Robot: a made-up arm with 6 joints. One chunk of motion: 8 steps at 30 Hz.
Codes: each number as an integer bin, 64 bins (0 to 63) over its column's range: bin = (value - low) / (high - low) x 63, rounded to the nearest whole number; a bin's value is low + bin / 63 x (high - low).
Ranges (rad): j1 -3.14..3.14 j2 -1.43..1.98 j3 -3.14..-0 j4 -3.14..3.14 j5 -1.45..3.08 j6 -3.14..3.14
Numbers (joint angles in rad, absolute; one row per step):
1: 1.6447 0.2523 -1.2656 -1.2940 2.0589 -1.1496
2: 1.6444 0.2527 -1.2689 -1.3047 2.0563 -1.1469
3: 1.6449 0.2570 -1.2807 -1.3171 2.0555 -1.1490
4: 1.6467 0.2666 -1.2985 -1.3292 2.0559 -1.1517
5: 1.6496 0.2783 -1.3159 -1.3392 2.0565 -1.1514
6: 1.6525 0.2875 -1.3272 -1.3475 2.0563 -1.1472
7: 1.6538 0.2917 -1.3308 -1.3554 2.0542 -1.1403
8: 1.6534 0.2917 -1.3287 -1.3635 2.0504 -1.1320
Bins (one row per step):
1: 48 31 38 19 49 20
2: 48 31 38 18 49 20
3: 48 31 37 18 49 20
4: 48 31 37 18 49 20
5: 48 32 37 18 49 20
6: 48 32 36 18 49 20
7: 48 32 36 18 49 20
8: 48 32 36 18 49 20

